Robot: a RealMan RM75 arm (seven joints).
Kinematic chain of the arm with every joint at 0, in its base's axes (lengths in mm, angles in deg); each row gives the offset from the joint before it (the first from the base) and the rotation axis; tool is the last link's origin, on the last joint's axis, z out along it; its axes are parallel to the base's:
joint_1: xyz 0 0 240.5 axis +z
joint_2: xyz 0 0 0 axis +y
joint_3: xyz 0 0 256 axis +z
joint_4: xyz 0 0 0 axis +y
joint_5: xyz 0 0 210 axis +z
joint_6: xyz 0 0 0 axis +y
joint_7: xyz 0 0 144 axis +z
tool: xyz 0 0 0
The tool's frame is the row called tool.
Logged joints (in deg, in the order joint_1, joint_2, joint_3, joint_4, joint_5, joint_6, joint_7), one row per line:
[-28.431, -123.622, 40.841, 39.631, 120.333, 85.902, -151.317]
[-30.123, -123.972, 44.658, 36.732, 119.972, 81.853, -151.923]
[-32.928, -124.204, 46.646, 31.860, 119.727, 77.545, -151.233]
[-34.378, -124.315, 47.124, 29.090, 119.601, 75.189, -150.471]
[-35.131, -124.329, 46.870, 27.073, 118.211, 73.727, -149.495]
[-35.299, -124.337, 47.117, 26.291, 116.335, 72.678, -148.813]
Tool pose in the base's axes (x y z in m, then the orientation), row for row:
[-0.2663, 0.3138, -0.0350, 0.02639, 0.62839, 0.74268, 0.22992]
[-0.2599, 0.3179, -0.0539, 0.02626, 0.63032, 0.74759, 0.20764]
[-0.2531, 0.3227, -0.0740, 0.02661, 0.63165, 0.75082, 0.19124]
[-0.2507, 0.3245, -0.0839, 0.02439, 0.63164, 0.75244, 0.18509]
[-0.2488, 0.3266, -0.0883, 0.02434, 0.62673, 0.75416, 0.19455]
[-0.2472, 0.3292, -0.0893, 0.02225, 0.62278, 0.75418, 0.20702]
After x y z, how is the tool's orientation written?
As a quaternion, w x y z.
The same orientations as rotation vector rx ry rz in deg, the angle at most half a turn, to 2 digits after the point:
[111.25, 131.48, 40.70]
[111.60, 132.36, 36.76]
[111.81, 132.91, 33.85]
[111.96, 133.38, 32.81]
[111.10, 133.69, 34.49]
[110.54, 133.86, 36.74]

